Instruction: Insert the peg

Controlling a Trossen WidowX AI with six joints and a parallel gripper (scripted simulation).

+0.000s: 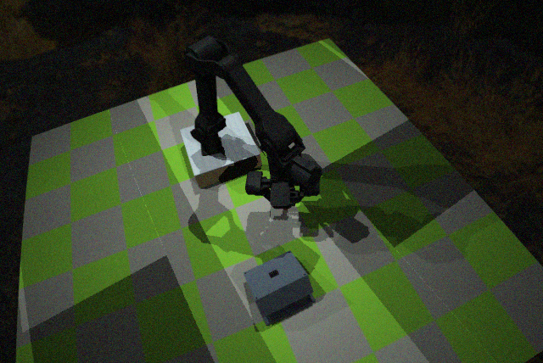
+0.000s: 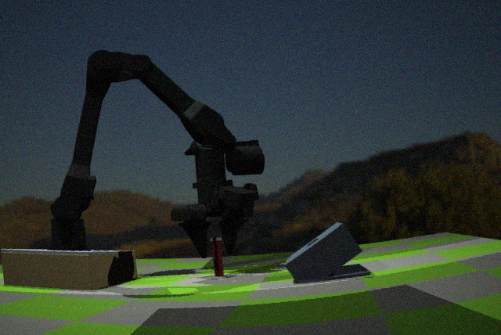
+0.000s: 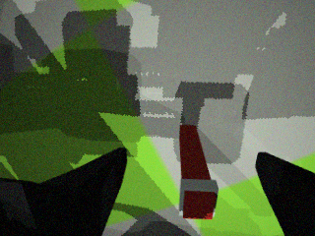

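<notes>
The red peg lies 2 cm above my gripper tip. From my gripper tip the other things lie so: sloped panel 22 cm ahead, 7 cm to the right.
</notes>
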